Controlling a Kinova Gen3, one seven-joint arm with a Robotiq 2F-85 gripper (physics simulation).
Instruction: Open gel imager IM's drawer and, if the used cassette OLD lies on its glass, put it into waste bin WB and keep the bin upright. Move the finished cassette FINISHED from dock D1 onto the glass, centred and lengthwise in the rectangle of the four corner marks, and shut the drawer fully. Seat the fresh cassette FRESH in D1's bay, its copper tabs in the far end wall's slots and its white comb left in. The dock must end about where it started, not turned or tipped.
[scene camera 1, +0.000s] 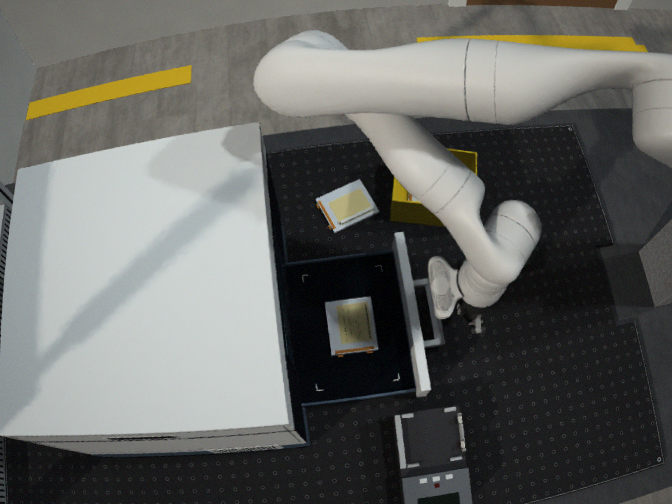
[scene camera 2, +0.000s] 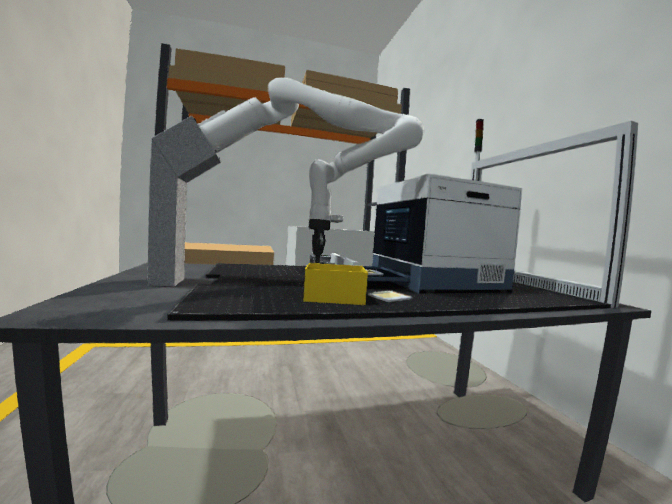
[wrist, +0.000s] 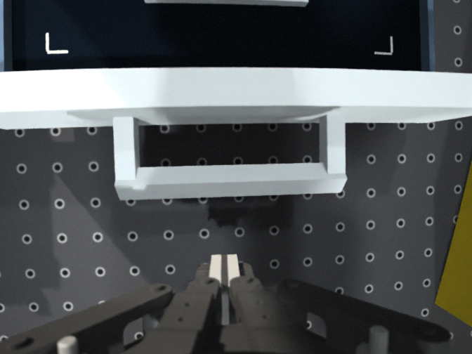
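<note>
Gel imager IM (scene camera 1: 146, 282) (scene camera 2: 472, 222) has its drawer open; the drawer's white front panel (scene camera 1: 410, 314) (wrist: 235, 90) carries a handle (wrist: 230, 181). The cassette FINISHED (scene camera 1: 351, 325) lies flat on the dark glass, about central among the four corner marks, long side along the rectangle, copper tabs toward the dock side. My gripper (scene camera 1: 476, 324) (scene camera 2: 318, 258) (wrist: 224, 271) is shut and empty, pointing down outside the handle, near its mid-width, with a gap. Dock D1 (scene camera 1: 461, 480) stands upright, its bay empty. Cassette FRESH (scene camera 1: 352, 203) (scene camera 2: 389, 295) lies flat on the mat, turned askew.
Yellow waste bin WB (scene camera 1: 415, 212) (scene camera 2: 334, 287) stands upright beside the drawer's corner; the arm partly hides it, and a bit of a cassette shows inside. FRESH lies between the bin and the imager. The arm's links pass above the bin. A metal frame (scene camera 2: 624, 217) stands behind the imager.
</note>
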